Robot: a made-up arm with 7 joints. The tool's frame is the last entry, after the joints. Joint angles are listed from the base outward.
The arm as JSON. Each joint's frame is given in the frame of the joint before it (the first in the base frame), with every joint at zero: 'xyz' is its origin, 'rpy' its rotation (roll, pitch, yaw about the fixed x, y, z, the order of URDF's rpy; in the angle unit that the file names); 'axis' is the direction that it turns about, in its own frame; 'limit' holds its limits. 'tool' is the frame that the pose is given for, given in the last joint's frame.
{
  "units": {
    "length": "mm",
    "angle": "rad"
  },
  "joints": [
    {
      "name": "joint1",
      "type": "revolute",
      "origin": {
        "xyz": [
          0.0,
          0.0,
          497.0
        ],
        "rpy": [
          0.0,
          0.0,
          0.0
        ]
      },
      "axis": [
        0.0,
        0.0,
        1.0
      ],
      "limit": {
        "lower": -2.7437,
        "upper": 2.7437
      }
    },
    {
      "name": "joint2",
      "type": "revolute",
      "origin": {
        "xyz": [
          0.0,
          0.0,
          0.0
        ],
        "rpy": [
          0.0,
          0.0,
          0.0
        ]
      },
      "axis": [
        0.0,
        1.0,
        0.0
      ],
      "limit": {
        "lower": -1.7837,
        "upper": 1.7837
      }
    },
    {
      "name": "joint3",
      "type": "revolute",
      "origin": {
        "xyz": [
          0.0,
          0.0,
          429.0
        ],
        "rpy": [
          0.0,
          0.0,
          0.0
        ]
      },
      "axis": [
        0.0,
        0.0,
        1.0
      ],
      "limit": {
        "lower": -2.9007,
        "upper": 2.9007
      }
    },
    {
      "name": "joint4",
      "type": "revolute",
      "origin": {
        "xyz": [
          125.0,
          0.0,
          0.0
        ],
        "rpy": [
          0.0,
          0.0,
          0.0
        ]
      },
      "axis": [
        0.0,
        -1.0,
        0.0
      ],
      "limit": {
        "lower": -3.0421,
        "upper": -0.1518
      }
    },
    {
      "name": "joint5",
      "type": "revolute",
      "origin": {
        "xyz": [
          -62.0,
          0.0,
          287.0
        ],
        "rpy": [
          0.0,
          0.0,
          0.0
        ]
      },
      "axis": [
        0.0,
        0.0,
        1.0
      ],
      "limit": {
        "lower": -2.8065,
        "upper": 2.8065
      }
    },
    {
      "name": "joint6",
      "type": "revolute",
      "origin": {
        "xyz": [
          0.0,
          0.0,
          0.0
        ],
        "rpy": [
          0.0,
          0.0,
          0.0
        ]
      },
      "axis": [
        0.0,
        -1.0,
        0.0
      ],
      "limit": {
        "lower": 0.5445,
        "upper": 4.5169
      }
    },
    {
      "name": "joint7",
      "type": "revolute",
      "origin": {
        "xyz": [
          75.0,
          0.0,
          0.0
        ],
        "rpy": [
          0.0,
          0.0,
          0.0
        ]
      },
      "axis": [
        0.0,
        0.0,
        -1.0
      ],
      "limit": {
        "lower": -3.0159,
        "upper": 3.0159
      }
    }
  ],
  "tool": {
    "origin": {
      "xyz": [
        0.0,
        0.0,
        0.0
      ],
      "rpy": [
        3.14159,
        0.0,
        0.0
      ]
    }
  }
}
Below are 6 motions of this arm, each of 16 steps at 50 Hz.
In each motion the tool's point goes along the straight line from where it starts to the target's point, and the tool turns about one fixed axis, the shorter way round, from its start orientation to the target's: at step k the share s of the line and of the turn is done. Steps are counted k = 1, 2, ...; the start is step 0. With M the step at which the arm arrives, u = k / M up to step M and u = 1 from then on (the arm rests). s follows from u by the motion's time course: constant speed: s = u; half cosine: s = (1 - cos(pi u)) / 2; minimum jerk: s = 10 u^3 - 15 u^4 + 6 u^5.
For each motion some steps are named. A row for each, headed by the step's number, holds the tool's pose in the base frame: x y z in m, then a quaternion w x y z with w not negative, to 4 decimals.
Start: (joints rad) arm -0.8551 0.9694 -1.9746 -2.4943 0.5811 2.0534 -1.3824
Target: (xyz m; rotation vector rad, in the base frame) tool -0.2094 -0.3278 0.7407 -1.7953 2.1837 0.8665
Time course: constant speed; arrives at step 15
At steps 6, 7, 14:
6: -0.2257 -0.3064 0.7516 0.0565 -0.5897 0.7731 0.2267
7: -0.2239 -0.3088 0.7504 0.0605 -0.5915 0.7692 0.2340
14: -0.2112 -0.3254 0.7419 0.0883 -0.6031 0.7399 0.2847

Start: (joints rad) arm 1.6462 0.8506 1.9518 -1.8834 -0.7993 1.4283 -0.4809
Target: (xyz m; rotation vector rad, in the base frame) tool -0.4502 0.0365 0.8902 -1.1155 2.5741 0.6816
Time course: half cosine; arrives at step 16
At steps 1, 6, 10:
1: -0.4644 0.1281 0.8715 0.0400 -0.4946 0.8680 0.0162
6: -0.4601 0.1004 0.8771 0.0668 -0.4642 0.8793 0.0828
10: -0.4546 0.0650 0.8844 0.1005 -0.4211 0.8858 0.1673

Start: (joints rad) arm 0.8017 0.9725 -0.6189 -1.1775 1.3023 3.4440 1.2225
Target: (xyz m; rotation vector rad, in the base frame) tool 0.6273 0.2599 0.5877 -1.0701 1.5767 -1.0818
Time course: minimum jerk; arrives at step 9
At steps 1, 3, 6, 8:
1: 0.6216 0.2788 0.6426 0.5132 -0.4348 0.6365 -0.3773
3: 0.6228 0.2750 0.6316 0.5023 -0.4350 0.6375 -0.3899
6: 0.6261 0.2639 0.5994 0.4696 -0.4346 0.6395 -0.4261
8: 0.6272 0.2601 0.5883 0.4582 -0.4343 0.6398 -0.4383

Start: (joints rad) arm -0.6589 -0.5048 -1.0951 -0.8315 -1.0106 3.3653 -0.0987
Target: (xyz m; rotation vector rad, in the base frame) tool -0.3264 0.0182 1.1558 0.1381 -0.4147 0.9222
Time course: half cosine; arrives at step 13
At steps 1, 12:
1: -0.2660 -0.0466 1.1803 0.9381 0.1704 -0.1832 0.2397
12: -0.3255 0.0172 1.1562 0.8739 0.0677 -0.1983 0.4385

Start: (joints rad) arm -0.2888 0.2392 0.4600 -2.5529 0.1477 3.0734 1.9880
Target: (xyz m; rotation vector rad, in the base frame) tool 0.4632 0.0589 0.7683 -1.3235 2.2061 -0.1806
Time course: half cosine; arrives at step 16
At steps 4, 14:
4: 0.4484 0.0450 0.6801 0.1794 -0.5313 0.8278 -0.0189
14: 0.4625 0.0583 0.7644 0.2733 -0.4949 0.8223 -0.0651

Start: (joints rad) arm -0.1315 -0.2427 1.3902 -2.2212 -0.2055 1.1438 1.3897
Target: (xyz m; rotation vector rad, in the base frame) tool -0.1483 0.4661 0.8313 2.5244 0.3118 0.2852
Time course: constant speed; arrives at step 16
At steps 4, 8, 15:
4: 0.0212 0.4256 0.7695 0.4696 0.8772 -0.0512 0.0858
8: -0.0353 0.4391 0.7901 0.4116 0.9065 0.0050 0.0935
15: -0.1342 0.4627 0.8262 0.3031 0.9415 0.1029 0.1053

